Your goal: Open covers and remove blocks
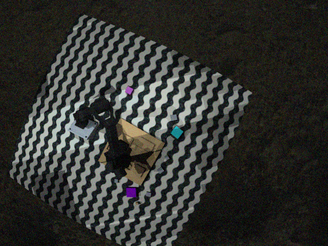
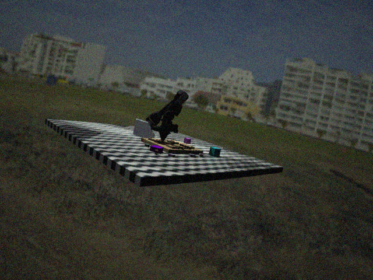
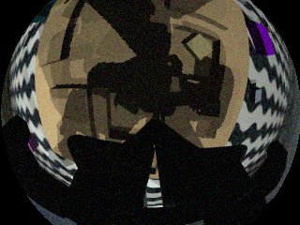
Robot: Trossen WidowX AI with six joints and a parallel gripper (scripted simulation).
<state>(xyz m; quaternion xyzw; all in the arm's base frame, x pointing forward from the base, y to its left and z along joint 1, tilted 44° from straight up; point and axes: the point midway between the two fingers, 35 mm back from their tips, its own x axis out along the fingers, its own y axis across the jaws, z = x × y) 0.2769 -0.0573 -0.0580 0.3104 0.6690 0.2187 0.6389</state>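
Now: the tan puzzle board 5 cm ahead of my gripper tip and 3 cm to the left of it. The rest, counted from my gripper tip: grey bit 21 cm ahead, 32 cm to the left, 2 cm below; teal block 26 cm ahead, 24 cm to the left; purple block 15 cm ahead, 19 cm to the right, 1 cm below.
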